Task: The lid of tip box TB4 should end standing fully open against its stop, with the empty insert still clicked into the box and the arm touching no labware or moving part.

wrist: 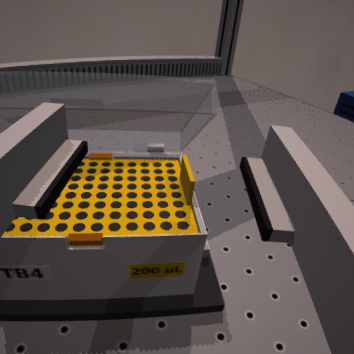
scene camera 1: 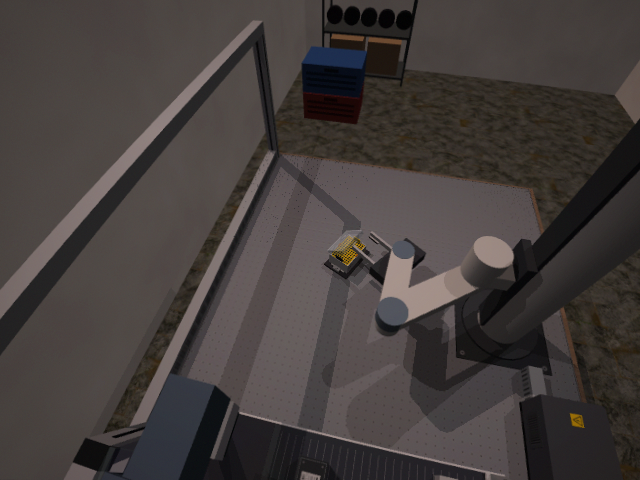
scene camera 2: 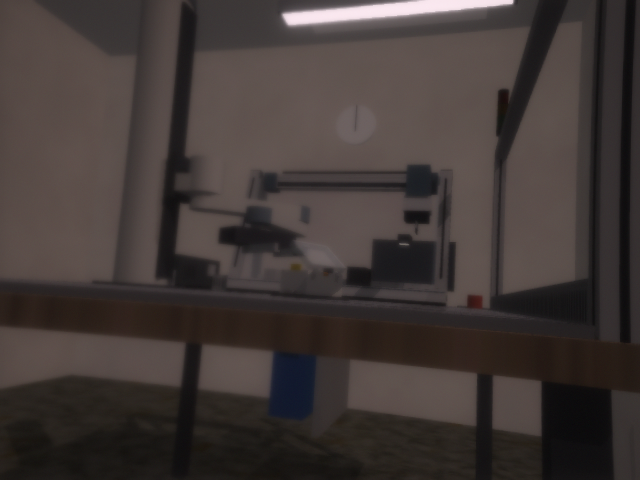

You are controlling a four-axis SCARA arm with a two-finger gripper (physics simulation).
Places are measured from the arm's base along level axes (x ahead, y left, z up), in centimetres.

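Where they show: gripper, fingertip midpoint: point(wrist: 165, 135) point(scene camera 1: 362, 240) point(scene camera 2: 293, 249); arm's base at its link origin: point(scene camera 1: 497, 324).
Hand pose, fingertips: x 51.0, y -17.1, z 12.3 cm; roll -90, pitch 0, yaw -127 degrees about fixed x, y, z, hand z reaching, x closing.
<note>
Each offset is from my fingertips to the top centre of the thing. "spot": to the spot under its first point. Level surfaces: height alone.
Tip box TB4 {dx +4.6, dy +1.8, dz -4.4 cm} point(scene camera 1: 336, 265) point(scene camera 2: 320, 284) point(wrist: 105, 265) sits on a dark base. Its clear lid {spot: dx +7.5, dy +0.5, dz -1.7 cm} point(scene camera 1: 341, 240) point(scene camera 2: 320, 255) point(wrist: 145, 117) is tilted up and back along the far side, well short of upright in scene camera 2. The yellow insert {dx +4.6, dy +1.8, dz -3.5 cm} point(scene camera 1: 351, 252) point(wrist: 132, 195) lies flat and empty in the box, with orange clips point(wrist: 86, 239) point(wrist: 100, 156) at the near and far edges and an upright yellow tab {dx +2.1, dy -3.2, dz -3.5 cm} point(wrist: 187, 177). My gripper point(scene camera 1: 363, 241) point(wrist: 165, 135) is shut on nothing, its fingers still apart at this stop. One finger overhangs the insert; contact is unclear.
A perforated table {dz -11.0 cm} point(scene camera 1: 289, 320) point(wrist: 250, 315) carries the arm column point(scene camera 1: 522, 310). A frame rail point(scene camera 1: 227, 248) runs along the left edge. A dark conveyor-like strip point(scene camera 1: 356, 454), a blue-grey unit {spot: dx +22.9, dy +71.0, dz +37.8 cm} point(scene camera 1: 170, 428) and a dark cabinet {spot: dx -58.6, dy +52.3, dz +0.5 cm} point(scene camera 1: 563, 439) stand at the near side. Crates point(scene camera 1: 333, 72) stand beyond the table.
</note>
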